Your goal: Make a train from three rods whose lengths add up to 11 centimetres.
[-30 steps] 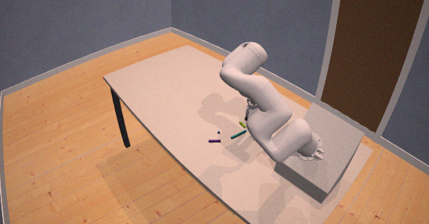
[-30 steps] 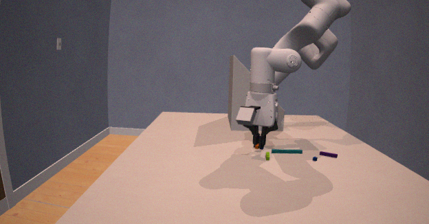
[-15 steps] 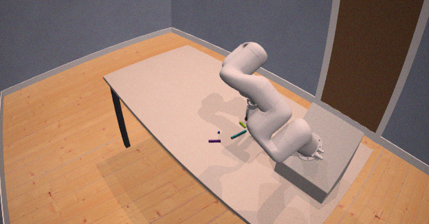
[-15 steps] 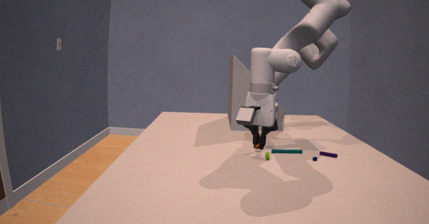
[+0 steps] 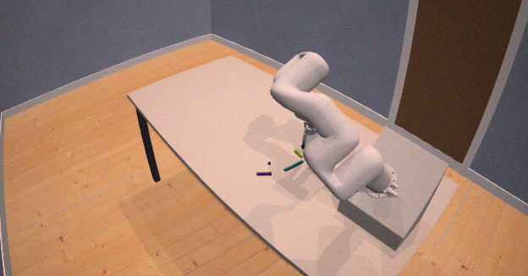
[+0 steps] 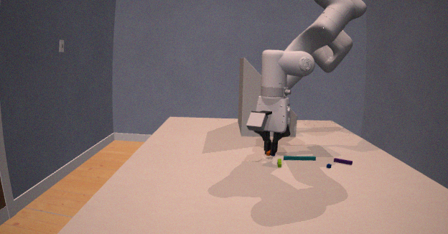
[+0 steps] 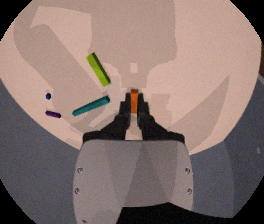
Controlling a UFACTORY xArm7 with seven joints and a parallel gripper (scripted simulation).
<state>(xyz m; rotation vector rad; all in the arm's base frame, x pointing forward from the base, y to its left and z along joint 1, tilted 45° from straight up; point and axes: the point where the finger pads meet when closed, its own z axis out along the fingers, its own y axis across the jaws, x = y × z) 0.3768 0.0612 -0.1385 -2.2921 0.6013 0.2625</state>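
The purple rod is 7 cm ahead of my hand, 22 cm to the left of it and 3 cm below it. Round my hand: turquoise rod (2 cm ahead, 9 cm to the left, 3 cm below); orange rod (2 cm below); lime rod (7 cm ahead, 2 cm to the left, 3 cm below).
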